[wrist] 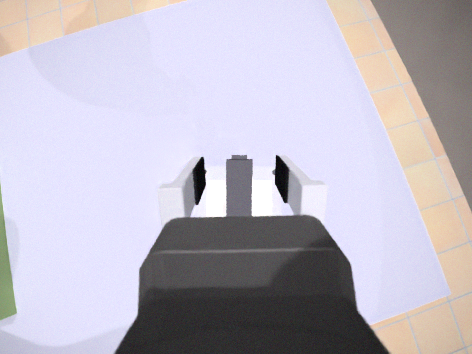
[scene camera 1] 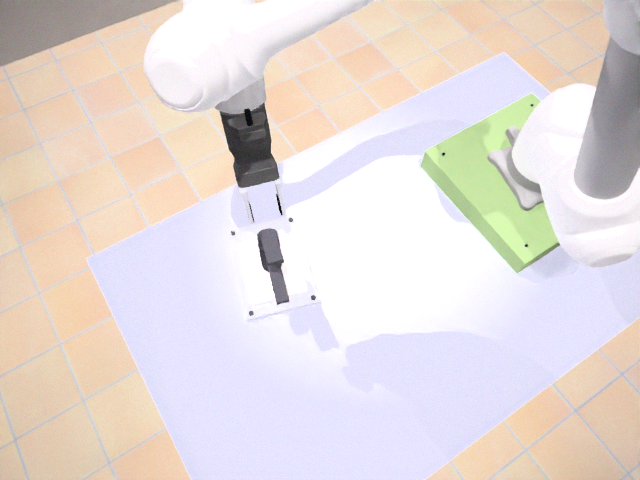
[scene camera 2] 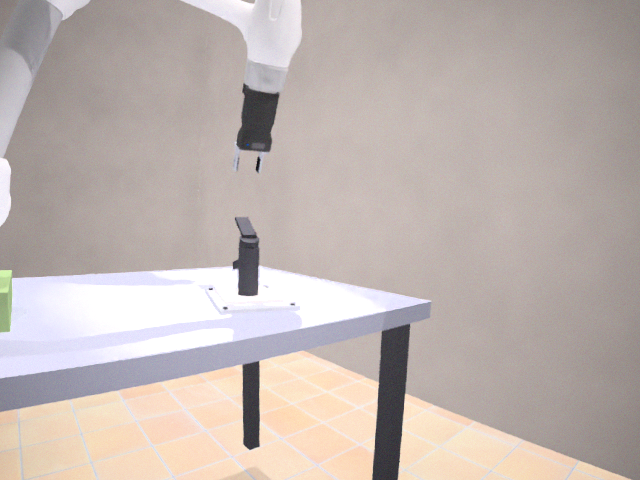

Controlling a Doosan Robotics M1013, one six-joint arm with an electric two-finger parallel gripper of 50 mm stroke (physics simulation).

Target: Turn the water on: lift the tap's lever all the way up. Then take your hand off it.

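Seen in the pictures: gripper, between the fingertips: [wrist: 240,170] [scene camera 1: 267,216] [scene camera 2: 246,170]; arm's base, origin of its link: [scene camera 1: 534,172].
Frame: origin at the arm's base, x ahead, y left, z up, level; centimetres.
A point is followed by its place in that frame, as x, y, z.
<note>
A dark tap [scene camera 1: 279,284] {70.8, 5.4, 2.1} [scene camera 2: 248,271] {69.0, -5.6, 0.8} stands upright on a white base plate [scene camera 1: 281,309] {71.7, 8.1, -5.6} [scene camera 2: 261,305] {69.3, -12.8, -5.6}. Its flat lever [scene camera 1: 271,250] {70.7, 1.9, 11.7} [scene camera 2: 245,227] {69.9, -0.4, 10.7} [wrist: 239,192] {70.5, 1.4, 11.5} slants steeply upward from the top of the body. My gripper [scene camera 1: 267,215] {70.5, 1.6, 24.5} [scene camera 2: 247,169] {70.5, 1.6, 24.5} [wrist: 240,170] {70.5, 1.6, 24.5} is open and empty. In the second scene view it hangs well above the lever, with a clear gap and no contact. In the wrist view the lever shows below, in line with the space between the fingers. The lower tap body is hidden there.
The tap's plate lies on the pale table [scene camera 1: 170,330] {96.4, 3.1, -6.3} [scene camera 2: 129,364] {40.9, -34.5, -7.2}, near one end. A green block [scene camera 1: 475,191] {16.9, -0.6, -0.2} [scene camera 2: 5,299] {22.4, -16.3, -0.9} [wrist: 5,280] {21.6, -9.3, -4.9} with the grey foot [scene camera 1: 516,183] {7.7, 2.2, 2.1} of the arm on it is at the other end. A wall [scene camera 2: 491,180] stands behind the table.
</note>
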